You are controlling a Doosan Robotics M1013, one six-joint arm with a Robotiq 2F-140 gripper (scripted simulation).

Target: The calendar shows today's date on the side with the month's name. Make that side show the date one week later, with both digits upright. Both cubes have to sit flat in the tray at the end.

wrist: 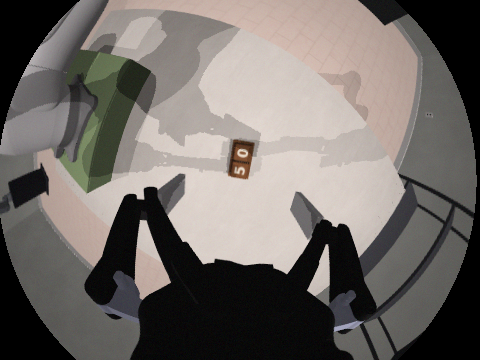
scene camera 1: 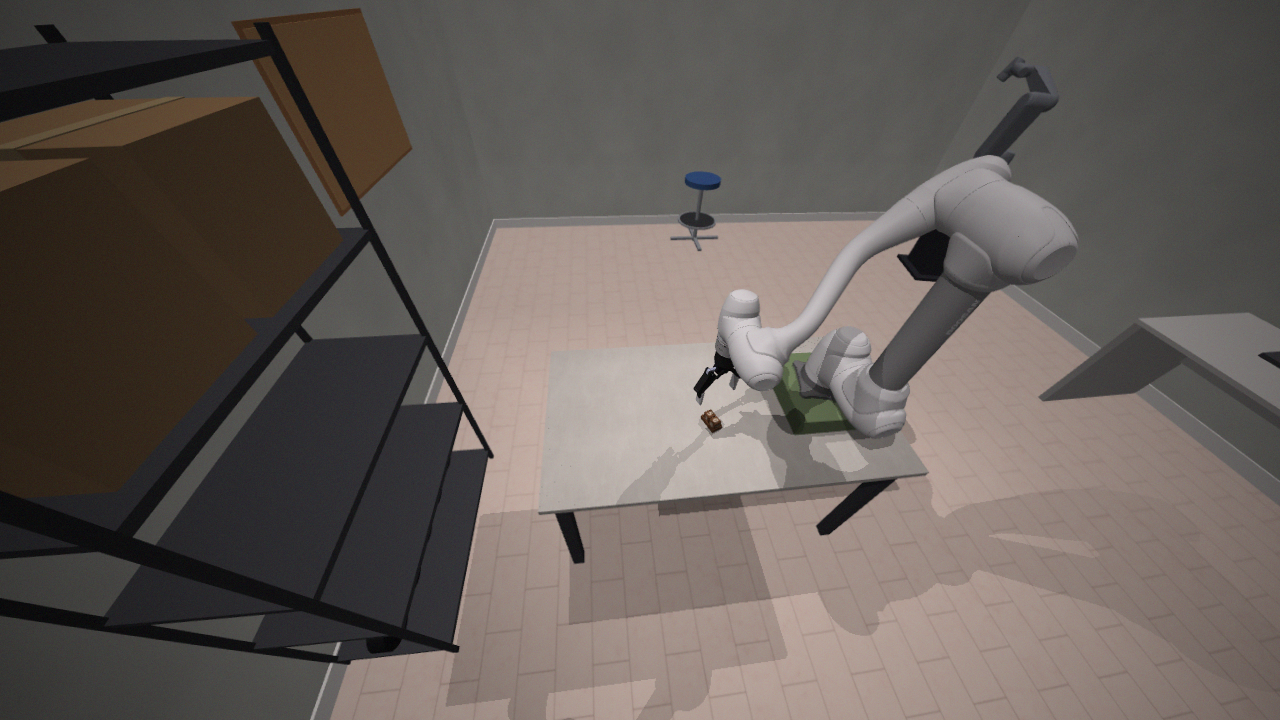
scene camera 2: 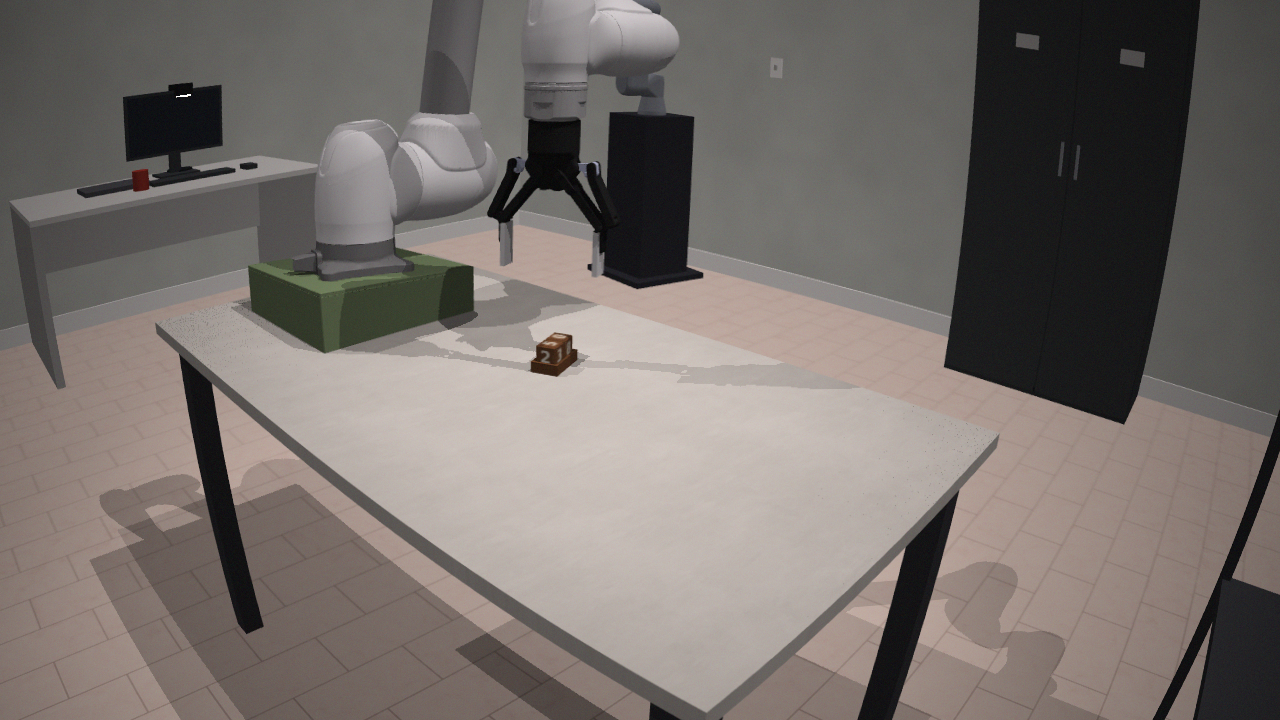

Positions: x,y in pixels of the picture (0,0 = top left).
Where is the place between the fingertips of the gripper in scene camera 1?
715,394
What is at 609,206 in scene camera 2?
The gripper.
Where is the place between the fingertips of the gripper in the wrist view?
240,193
